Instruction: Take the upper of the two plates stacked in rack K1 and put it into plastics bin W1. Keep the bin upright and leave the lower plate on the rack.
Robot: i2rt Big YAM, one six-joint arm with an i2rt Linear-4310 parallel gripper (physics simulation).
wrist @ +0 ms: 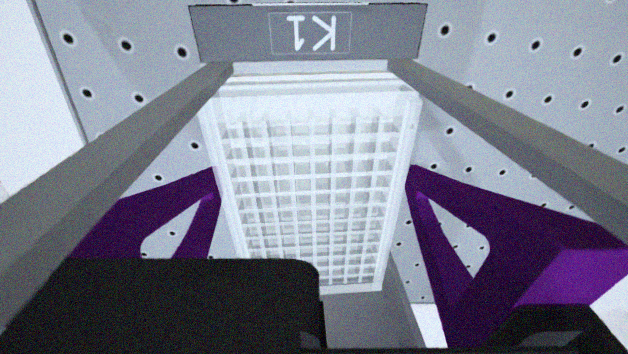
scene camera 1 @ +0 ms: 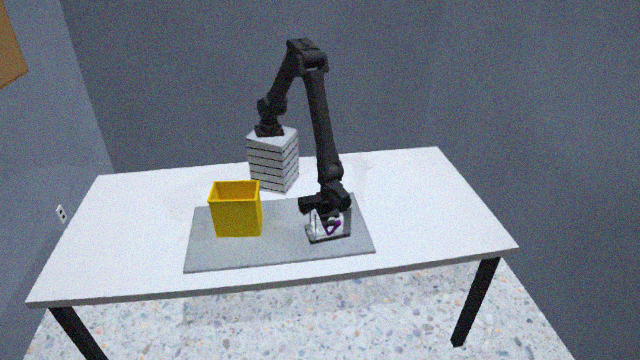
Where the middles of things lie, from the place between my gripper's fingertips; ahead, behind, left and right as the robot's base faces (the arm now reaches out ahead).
The yellow plastics bin W1 point(scene camera 1: 235, 206) lies 12 cm behind my hand, 32 cm to the right of it and 6 cm above it.
